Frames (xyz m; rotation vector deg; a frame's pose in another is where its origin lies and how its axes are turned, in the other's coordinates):
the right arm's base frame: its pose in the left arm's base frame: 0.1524 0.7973 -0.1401 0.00 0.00 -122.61
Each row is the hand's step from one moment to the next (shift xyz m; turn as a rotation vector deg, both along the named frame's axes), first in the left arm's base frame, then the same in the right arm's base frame.
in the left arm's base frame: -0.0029 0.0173 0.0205 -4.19 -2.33 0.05
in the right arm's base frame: -0.0130 -0.0118 0.0205 4.22 -2.27 0.05
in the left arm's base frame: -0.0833 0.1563 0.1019 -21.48 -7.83 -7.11
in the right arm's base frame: -0.0868 -0.1544 0.1019 18.17 -13.87 -7.11
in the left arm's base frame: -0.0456 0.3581 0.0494 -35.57 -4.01 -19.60
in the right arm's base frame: -0.2771 -0.2314 0.0494 22.55 -27.80 -19.60
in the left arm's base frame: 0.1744 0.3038 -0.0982 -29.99 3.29 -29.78
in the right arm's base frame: -0.3499 -0.0168 -0.0982 13.39 -27.04 -29.78
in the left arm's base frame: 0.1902 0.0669 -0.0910 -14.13 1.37 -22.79
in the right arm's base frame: -0.1589 0.1242 -0.0910 6.46 -12.64 -22.79
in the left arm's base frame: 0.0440 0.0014 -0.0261 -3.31 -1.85 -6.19
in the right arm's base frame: -0.0249 0.0363 -0.0261 3.34 -1.79 -6.19
